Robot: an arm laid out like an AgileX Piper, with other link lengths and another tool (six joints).
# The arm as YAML. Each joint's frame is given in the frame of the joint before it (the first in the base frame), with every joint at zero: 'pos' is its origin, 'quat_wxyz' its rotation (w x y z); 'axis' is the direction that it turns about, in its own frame. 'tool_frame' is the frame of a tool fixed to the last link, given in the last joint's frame.
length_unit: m
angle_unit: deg
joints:
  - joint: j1
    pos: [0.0, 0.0, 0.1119]
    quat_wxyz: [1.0, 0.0, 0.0, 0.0]
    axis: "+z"
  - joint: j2
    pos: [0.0, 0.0, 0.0]
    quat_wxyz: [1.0, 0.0, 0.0, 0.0]
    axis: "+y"
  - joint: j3
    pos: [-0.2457, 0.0, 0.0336]
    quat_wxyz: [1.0, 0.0, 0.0, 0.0]
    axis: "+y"
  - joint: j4
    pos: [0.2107, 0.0, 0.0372]
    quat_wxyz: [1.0, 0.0, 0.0, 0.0]
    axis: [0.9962, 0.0, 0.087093]
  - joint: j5
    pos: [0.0, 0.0, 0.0]
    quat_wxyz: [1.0, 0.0, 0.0, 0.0]
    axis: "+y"
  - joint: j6
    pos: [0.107, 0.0, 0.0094]
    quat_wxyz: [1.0, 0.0, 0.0, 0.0]
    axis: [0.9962, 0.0, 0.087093]
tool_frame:
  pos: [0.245, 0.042, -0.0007]
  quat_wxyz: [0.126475, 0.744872, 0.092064, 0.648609]
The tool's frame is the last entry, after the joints.
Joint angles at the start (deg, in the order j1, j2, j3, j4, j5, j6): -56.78 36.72 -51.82 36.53 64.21 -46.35
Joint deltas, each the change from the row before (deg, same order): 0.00 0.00 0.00 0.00 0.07 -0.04; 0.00 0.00 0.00 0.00 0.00 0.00; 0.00 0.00 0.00 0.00 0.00 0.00; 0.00 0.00 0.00 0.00 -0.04 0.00; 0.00 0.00 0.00 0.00 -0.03 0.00; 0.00 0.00 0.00 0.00 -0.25 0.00; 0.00 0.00 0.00 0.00 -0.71 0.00; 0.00 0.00 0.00 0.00 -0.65 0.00; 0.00 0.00 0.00 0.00 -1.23 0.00; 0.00 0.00 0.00 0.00 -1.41 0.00; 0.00 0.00 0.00 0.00 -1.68 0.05; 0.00 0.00 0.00 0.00 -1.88 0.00; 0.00 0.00 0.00 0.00 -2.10 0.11; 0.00 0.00 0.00 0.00 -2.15 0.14; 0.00 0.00 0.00 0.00 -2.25 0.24
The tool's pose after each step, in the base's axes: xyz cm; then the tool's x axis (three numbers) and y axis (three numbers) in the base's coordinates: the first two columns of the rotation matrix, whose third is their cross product. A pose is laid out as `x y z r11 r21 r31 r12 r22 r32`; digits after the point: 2 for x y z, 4 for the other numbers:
29.23 -6.17 16.83 0.7494 0.1648 0.6413 -0.0782 -0.9397 0.3328
29.23 -6.17 16.83 0.7494 0.1648 0.6413 -0.0782 -0.9397 0.3328
29.23 -6.17 16.83 0.7494 0.1648 0.6413 -0.0782 -0.9397 0.3328
29.23 -6.19 16.84 0.7492 0.1647 0.6415 -0.0787 -0.9396 0.3332
29.24 -6.21 16.85 0.7490 0.1647 0.6417 -0.0791 -0.9395 0.3334
29.28 -6.33 16.94 0.7477 0.1644 0.6433 -0.0823 -0.9384 0.3355
29.40 -6.67 17.19 0.7440 0.1637 0.6478 -0.0913 -0.9355 0.3413
29.51 -6.98 17.42 0.7405 0.1632 0.6519 -0.0996 -0.9327 0.3466
29.70 -7.56 17.87 0.7338 0.1622 0.6597 -0.1154 -0.9272 0.3564
29.91 -8.23 18.39 0.7261 0.1613 0.6684 -0.1336 -0.9205 0.3673
30.13 -9.01 19.04 0.7165 0.1598 0.6790 -0.1558 -0.9122 0.3790
30.35 -9.89 19.77 0.7057 0.1593 0.6904 -0.1801 -0.9020 0.3923
30.56 -10.85 20.62 0.6930 0.1576 0.7035 -0.2085 -0.8903 0.4048
30.74 -11.81 21.52 0.6794 0.1561 0.7169 -0.2377 -0.8776 0.4163
30.89 -12.81 22.50 0.6644 0.1537 0.7314 -0.2690 -0.8639 0.4259

